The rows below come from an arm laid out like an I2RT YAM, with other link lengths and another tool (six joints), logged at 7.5 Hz.
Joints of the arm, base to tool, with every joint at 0 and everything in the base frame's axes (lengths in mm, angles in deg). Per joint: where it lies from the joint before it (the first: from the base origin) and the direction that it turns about. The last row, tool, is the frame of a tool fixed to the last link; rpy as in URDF.
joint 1: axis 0 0 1 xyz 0.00 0.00 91.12
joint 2: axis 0 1 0 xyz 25.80 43.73 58.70
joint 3: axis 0 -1 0 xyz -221.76 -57.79 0.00
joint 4: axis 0 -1 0 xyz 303.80 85.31 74.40
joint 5: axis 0 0 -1 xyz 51.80 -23.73 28.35
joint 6: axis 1 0 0 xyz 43.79 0.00 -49.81
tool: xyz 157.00 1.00 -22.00 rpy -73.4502 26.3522 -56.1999
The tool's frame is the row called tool.
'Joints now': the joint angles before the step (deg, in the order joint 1, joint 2, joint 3, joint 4, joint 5, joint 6). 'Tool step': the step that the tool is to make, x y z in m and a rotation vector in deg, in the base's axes. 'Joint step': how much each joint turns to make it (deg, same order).
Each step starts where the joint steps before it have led.
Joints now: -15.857, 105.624, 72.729, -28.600, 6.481, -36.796
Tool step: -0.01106, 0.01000, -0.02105, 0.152, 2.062, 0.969
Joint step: 1.004, 0.590, -2.907, 1.487, 0.371, -0.154
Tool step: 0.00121, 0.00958, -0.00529, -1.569, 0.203, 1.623
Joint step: 1.903, 0.327, -0.918, 1.486, 1.530, -0.458
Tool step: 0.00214, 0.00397, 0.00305, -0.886, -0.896, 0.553
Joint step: 0.874, -0.808, -0.766, 1.027, 0.743, -0.022
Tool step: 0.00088, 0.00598, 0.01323, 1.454, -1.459, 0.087
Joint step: 0.066, -2.491, -0.414, -1.071, -1.530, 0.809
